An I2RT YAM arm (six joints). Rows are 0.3 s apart.
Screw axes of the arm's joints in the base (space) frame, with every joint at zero. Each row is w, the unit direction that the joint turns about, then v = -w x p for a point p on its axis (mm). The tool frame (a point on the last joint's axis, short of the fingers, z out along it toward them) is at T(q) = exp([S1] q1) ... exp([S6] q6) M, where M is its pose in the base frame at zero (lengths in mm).
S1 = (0, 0, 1, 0.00, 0.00, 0.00)
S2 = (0, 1, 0, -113.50, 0.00, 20.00)
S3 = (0, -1, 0, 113.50, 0.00, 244.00)
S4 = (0, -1, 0, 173.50, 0.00, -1.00)
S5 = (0, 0, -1, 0.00, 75.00, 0.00)
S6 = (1, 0, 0, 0.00, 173.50, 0.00)
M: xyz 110.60 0.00 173.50 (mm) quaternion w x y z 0.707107 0 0.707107 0
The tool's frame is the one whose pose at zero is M.
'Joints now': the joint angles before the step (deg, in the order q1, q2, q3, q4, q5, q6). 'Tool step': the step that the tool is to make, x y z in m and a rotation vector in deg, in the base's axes. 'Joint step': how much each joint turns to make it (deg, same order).
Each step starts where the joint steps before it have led.
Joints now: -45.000 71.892 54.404 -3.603 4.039 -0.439
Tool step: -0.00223 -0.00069 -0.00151 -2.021 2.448 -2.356
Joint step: 0.000 -0.172 -0.439 0.175 3.337 -2.108
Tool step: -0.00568 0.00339 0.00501 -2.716 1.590 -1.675
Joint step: 0.000 -1.669 -0.440 -0.087 2.640 -2.286
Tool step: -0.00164 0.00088 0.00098 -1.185 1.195 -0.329
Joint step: 0.000 -0.442 -0.175 -0.003 0.883 -1.495
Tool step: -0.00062 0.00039 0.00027 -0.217 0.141 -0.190
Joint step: 0.000 -0.175 -0.088 0.000 0.264 -0.178
